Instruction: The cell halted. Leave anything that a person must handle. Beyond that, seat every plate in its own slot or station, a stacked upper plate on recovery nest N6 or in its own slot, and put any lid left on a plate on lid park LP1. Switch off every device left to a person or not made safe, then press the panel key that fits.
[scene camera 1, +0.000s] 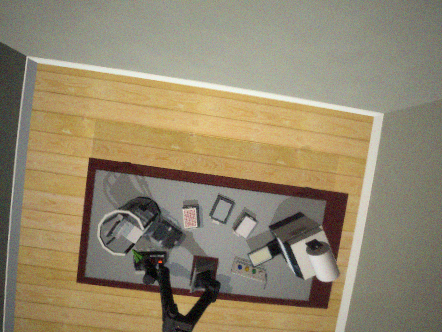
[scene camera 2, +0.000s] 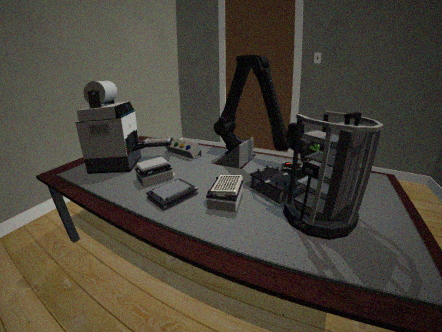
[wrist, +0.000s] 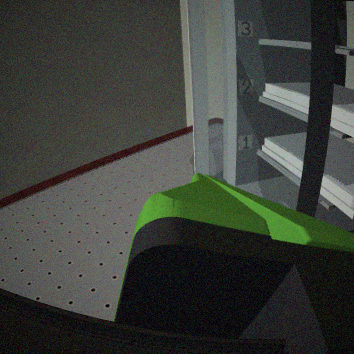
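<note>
My gripper has green fingertips and is shut on nothing. It sits low at the near side of the round plate hotel, right beside a small switch box with a red light. In the wrist view, pale plates lie in hotel slot 1 and slot 2. A plate with red wells sits on a grey nest. A dark framed plate lies flat. A white lidded plate sits on another nest.
A dark empty nest stands next to the hotel. A white device with a paper roll holds out a tray with a pale plate. A key panel sits near the arm base.
</note>
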